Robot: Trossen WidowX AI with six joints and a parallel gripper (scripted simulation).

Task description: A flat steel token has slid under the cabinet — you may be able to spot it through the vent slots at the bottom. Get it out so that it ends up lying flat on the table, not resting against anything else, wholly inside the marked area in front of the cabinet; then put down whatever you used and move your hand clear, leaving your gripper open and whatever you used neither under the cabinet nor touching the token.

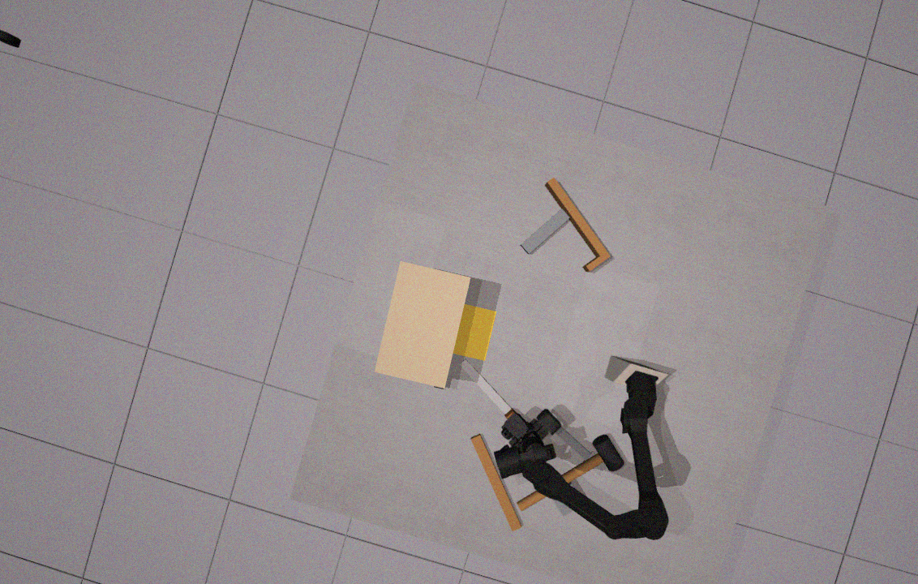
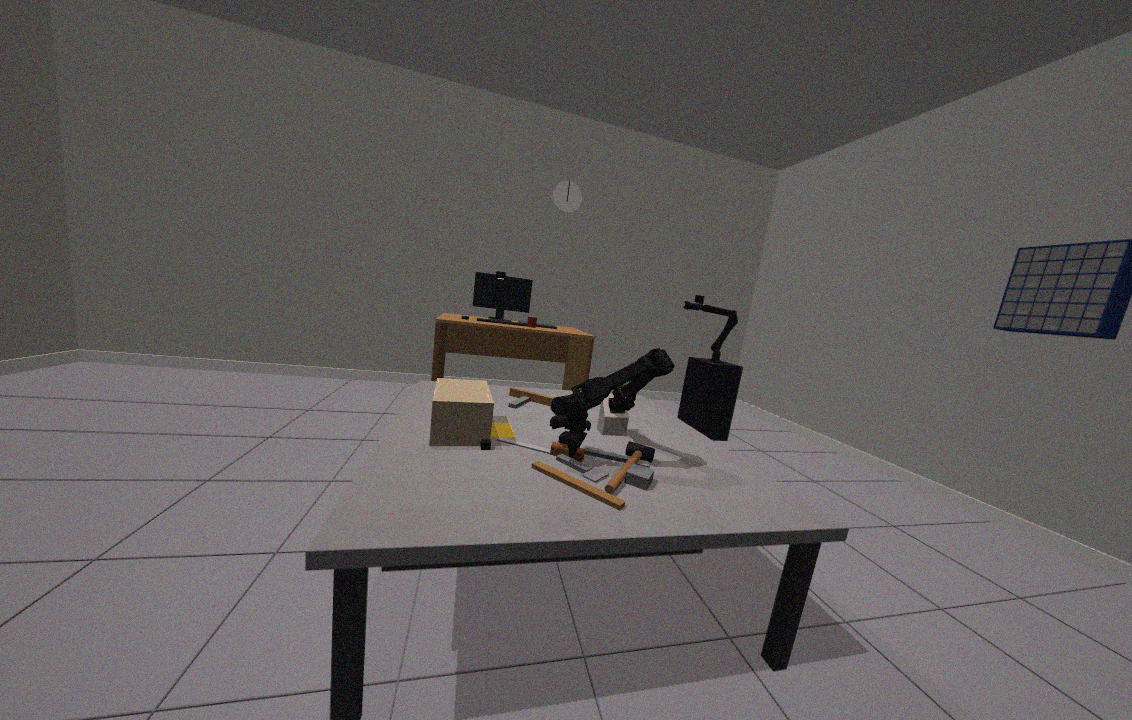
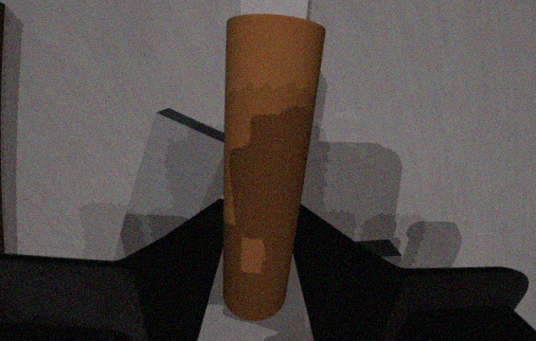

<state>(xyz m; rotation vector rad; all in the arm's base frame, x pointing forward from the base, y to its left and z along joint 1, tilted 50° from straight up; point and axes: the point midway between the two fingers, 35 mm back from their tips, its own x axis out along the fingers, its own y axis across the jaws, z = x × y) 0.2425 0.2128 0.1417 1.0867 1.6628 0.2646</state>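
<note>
The grey l-shaped bracket lies 10 mm behind my gripper tip and 90 mm to the left of it. The rest, counted from my gripper tip: grey block 170 mm behind, 160 mm to the left, 10 mm above; then wooden stick 40 mm ahead, 170 mm to the left; then grey steel token 290 mm ahead, 190 mm to the right, 10 mm below.
</note>
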